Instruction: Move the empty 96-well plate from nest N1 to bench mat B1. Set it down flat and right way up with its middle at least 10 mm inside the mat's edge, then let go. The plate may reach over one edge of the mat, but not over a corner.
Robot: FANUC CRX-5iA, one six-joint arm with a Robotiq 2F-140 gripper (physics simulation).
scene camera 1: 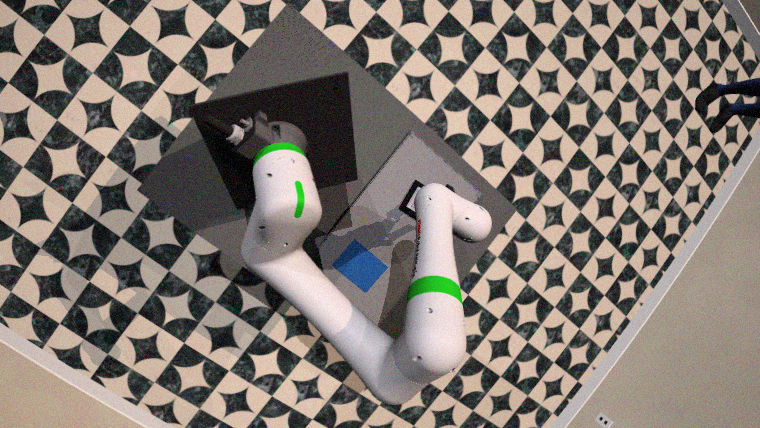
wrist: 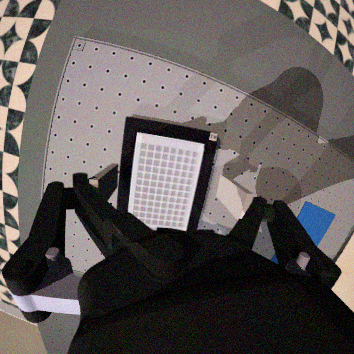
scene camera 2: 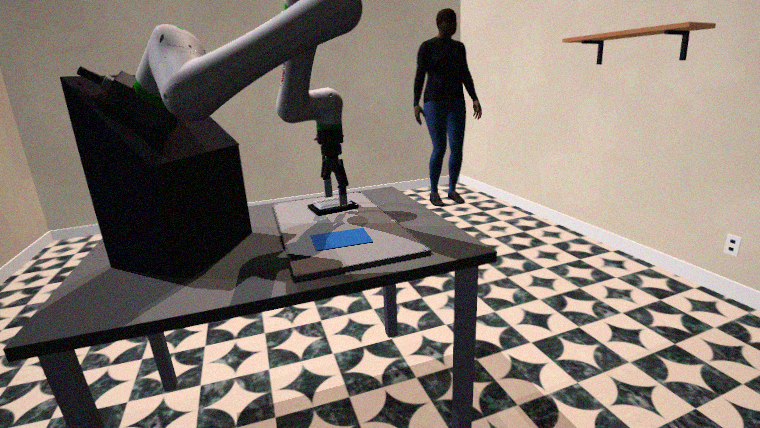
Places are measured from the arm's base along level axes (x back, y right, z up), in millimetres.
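Pixels of known places: gripper, fingertip midpoint: (wrist: 169, 180) (scene camera 2: 335, 200); arm's base, origin of the base link: (scene camera 1: 276, 146) (scene camera 2: 150, 111).
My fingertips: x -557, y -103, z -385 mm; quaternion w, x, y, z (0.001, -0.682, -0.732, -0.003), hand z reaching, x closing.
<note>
Ahead of a thing's pixels: the offset from my fingertips to its middle. Level surfaces: height alone.
The white 96-well plate @[dy -5, dx +12, dz -8 mm] (scene camera 2: 325, 204) (wrist: 165, 182) lies flat, wells up, in the black nest @[dy -5, dx +12, dz -20 mm] (scene camera 1: 408, 195) (scene camera 2: 335, 210) (wrist: 172, 131), which carries a small label at one corner. My gripper (scene camera 2: 335, 197) (wrist: 169, 180) points down over the nest, open and empty, one finger on each long side of the plate. Its fingertips are low, close to the plate's height; whether they touch anything is unclear. My own hand hides the plate's near end in the wrist view. The blue bench mat @[dz -25 mm] (scene camera 1: 360, 265) (scene camera 2: 341, 239) (wrist: 316, 220) lies flat, apart from the nest, with nothing on it.
Nest and mat are on a grey perforated board @[dz -27 mm] (scene camera 1: 420, 159) (wrist: 100, 75) on the dark table @[dz -40 mm] (scene camera 2: 132, 303). A tall black pedestal (scene camera 1: 329, 132) (scene camera 2: 180, 212) carries the arm beside the board. A person (scene camera 1: 736, 101) (scene camera 2: 444, 74) stands beyond the table.
</note>
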